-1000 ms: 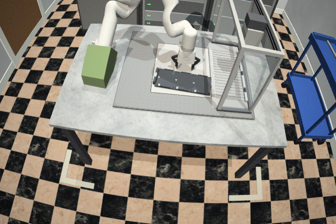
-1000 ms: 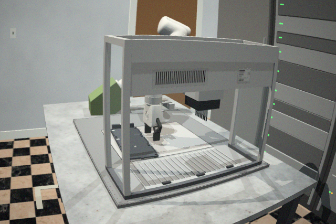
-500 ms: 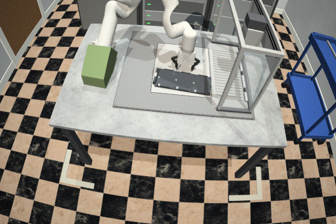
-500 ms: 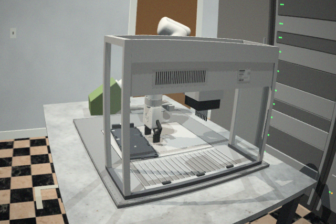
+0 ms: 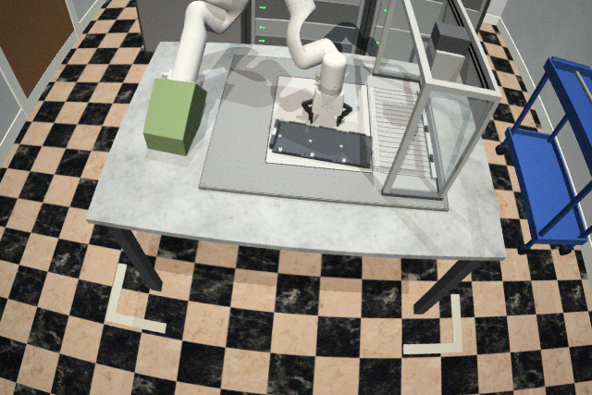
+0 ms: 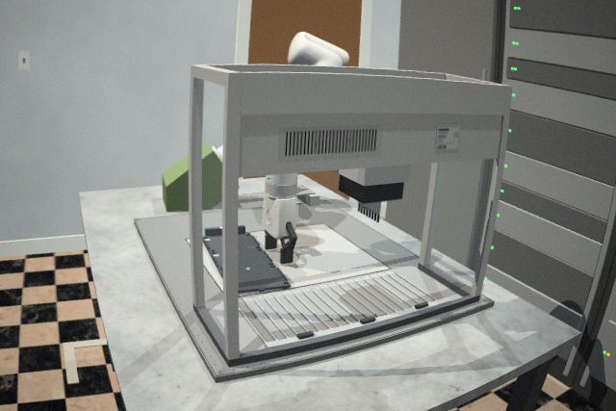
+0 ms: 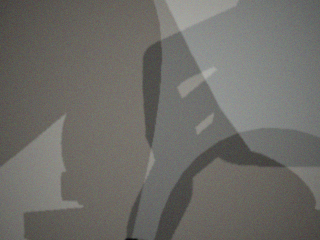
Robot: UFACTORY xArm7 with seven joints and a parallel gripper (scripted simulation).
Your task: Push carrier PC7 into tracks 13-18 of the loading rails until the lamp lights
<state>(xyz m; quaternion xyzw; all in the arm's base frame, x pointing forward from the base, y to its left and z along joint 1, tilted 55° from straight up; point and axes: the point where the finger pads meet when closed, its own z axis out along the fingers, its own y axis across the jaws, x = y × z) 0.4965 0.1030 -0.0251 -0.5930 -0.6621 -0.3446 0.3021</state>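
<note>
The carrier PC7 lies 1 cm ahead of my hand and 10 cm to the right of it.
</note>
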